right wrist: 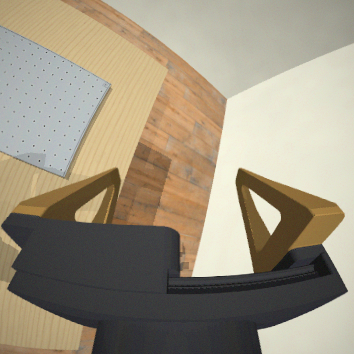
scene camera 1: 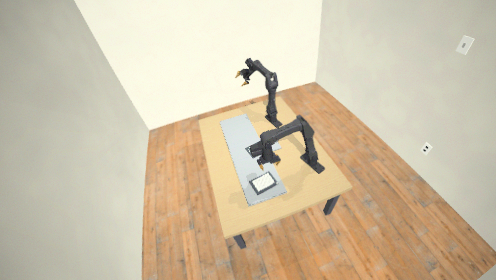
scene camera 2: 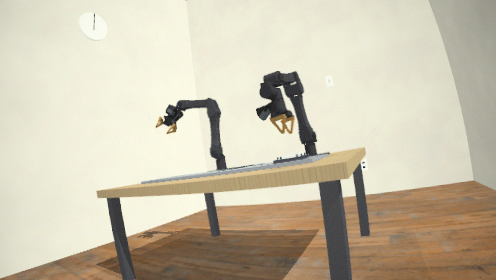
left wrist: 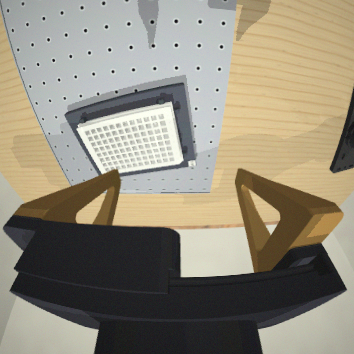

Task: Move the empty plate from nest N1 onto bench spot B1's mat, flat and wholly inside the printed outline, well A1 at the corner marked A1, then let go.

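Where they show: left gripper, between the fingertips: (scene camera 1: 269, 168) (scene camera 2: 287, 133) (left wrist: 177, 174); right gripper, between the fingertips: (right wrist: 177, 173) (scene camera 1: 238, 82) (scene camera 2: 160, 130); left arm's base, origin of its link: (scene camera 1: 312, 163); right arm's base, origin of its link: (scene camera 1: 273, 120).
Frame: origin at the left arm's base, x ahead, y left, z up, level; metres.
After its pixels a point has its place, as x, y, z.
The white empty plate (scene camera 1: 263, 182) @(0.393, -0.078, 0.037) (left wrist: 132, 140) @(0.387, -0.086, 0.029), a grid of small wells, lies in the dark nest (scene camera 1: 258, 192) @(0.462, -0.043, 0.025) (left wrist: 186, 117) @(0.309, -0.095, 0.025) (scene camera 2: 292, 160) @(0.472, -0.080, 0.014). A small white tag (left wrist: 192, 163) @(0.319, -0.021, 0.025) sits at one nest corner; its print is too small to read. In scene camera 1 a corner of the dark mat (scene camera 1: 249, 151) @(0.302, -0.388, 0.015) shows; the left arm hides the rest. My left gripper (scene camera 1: 270, 167) @(0.323, -0.093, 0.127) (scene camera 2: 286, 132) @(0.323, -0.093, 0.127) (left wrist: 177, 174) @(0.323, -0.093, 0.127) is open and empty, well above the board near the plate. My right gripper (scene camera 1: 240, 80) @(0.031, -0.907, 0.319) (scene camera 2: 163, 129) @(0.031, -0.907, 0.319) (right wrist: 177, 173) @(0.031, -0.907, 0.319) is open and empty, high over the far end of the table.
The grey perforated board (scene camera 1: 236, 132) @(0.265, -0.651, 0.013) (left wrist: 200, 55) @(0.275, -0.160, 0.013) (right wrist: 45, 95) @(0.229, -0.748, 0.013) runs along the wooden table (scene camera 1: 212, 165) @(0.604, -0.469, 0.000) (scene camera 2: 225, 182) @(0.701, -0.269, -0.012) (right wrist: 125, 95) @(0.297, -0.947, 0.000). The left arm's base (scene camera 1: 313, 164) @(0.018, 0.026, 0.025) and the right arm's base (scene camera 1: 273, 121) @(-0.069, -0.542, 0.018) stand along the table's right side in scene camera 1.
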